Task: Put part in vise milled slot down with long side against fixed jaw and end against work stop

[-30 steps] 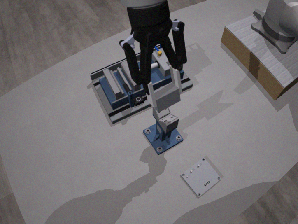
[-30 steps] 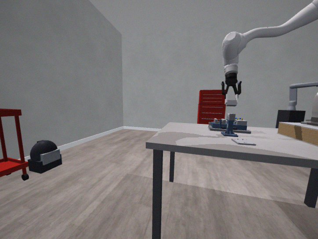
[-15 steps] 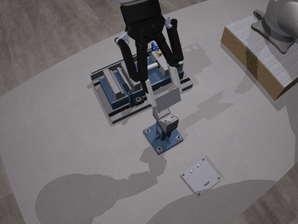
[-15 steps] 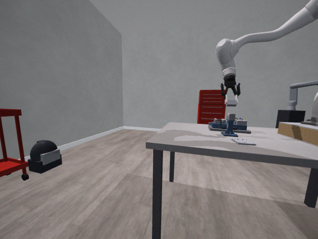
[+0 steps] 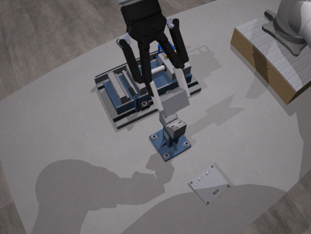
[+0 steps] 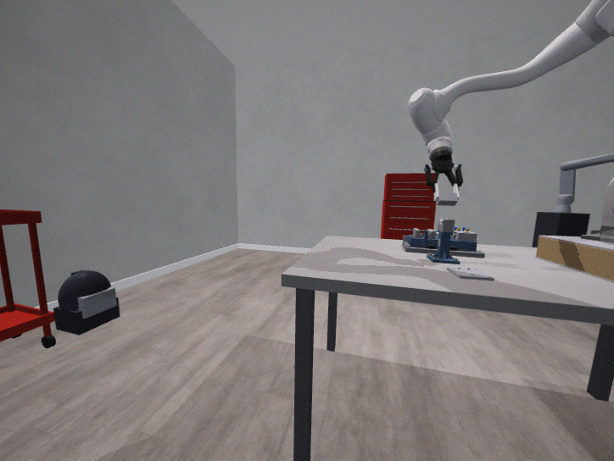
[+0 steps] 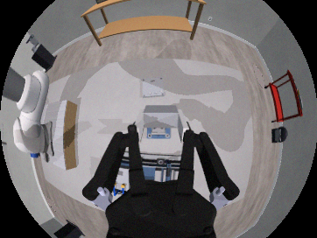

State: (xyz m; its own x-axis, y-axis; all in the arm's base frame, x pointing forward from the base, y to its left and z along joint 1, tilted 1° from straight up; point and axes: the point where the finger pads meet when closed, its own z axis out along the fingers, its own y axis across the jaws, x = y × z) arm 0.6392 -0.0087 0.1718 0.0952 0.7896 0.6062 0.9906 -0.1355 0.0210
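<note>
Now: the part 3 cm below my hand and 1 cm to the left of it. The rest, counted from my hand: work stop 17 cm below, 14 cm to the right, 1 cm ahead; moving jaw 18 cm to the right, 18 cm below, 3 cm behind; blue post 20 cm below, 12 cm to the right, 1 cm ahead.
</note>
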